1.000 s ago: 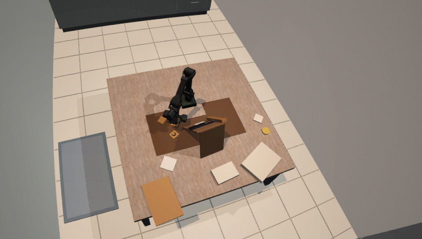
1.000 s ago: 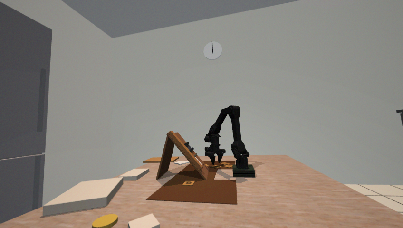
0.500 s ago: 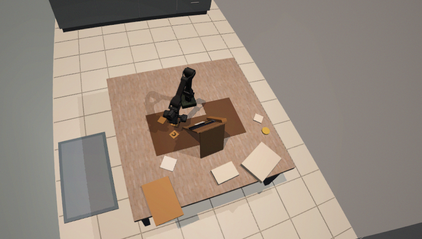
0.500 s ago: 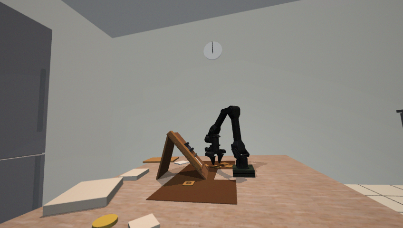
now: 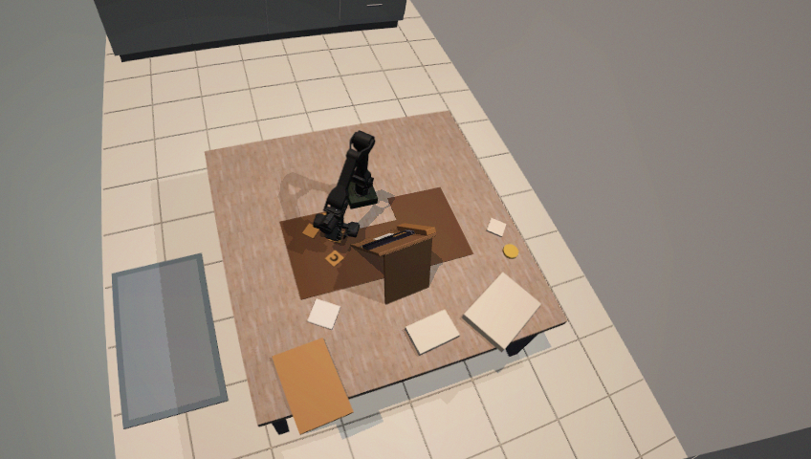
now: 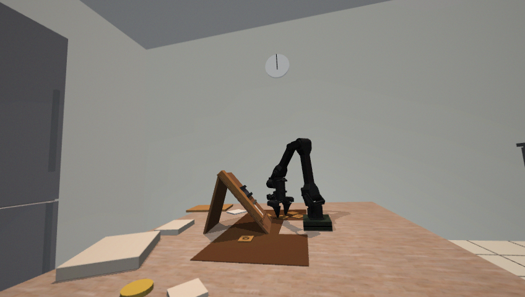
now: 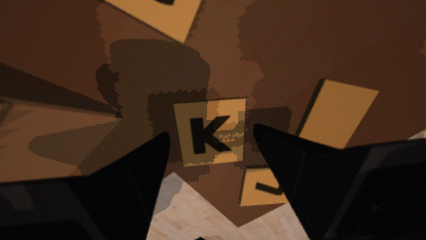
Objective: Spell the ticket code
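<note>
Now: gripper tip 9 cm short of the c tile and 5 cm to the left of it. Also, from my gripper tip: cream slab: 55 cm ahead, 16 cm to the left; white ticket: 12 cm ahead, 16 cm to the left, 7 cm above; orange panel: 54 cm ahead, 34 cm to the right.
</note>
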